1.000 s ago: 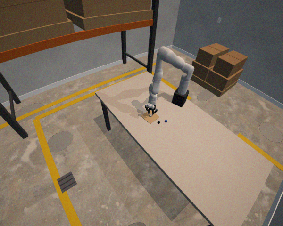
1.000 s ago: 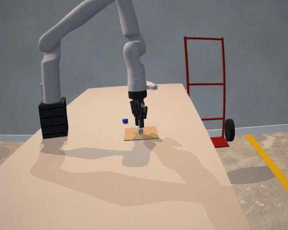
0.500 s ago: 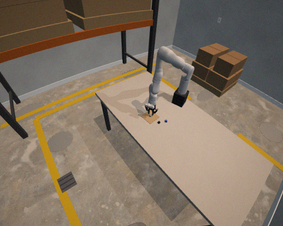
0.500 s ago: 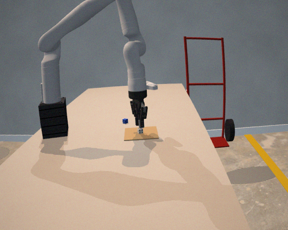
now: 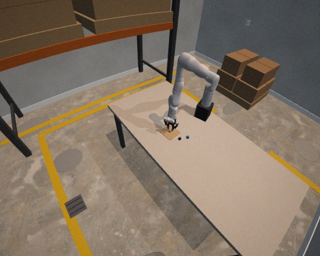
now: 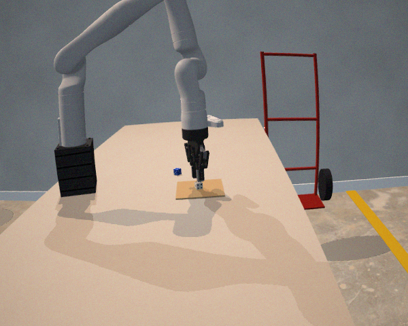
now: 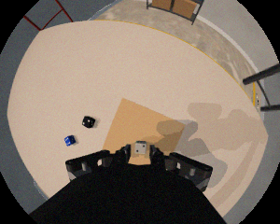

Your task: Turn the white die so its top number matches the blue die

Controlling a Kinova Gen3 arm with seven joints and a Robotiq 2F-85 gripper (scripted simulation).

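Right now the white die is 4 cm below my hand. Also, from my hand: tan mat: 5 cm below; blue die: 9 cm behind, 14 cm to the left, 4 cm below; black die: 2 cm behind, 12 cm to the left, 4 cm below.
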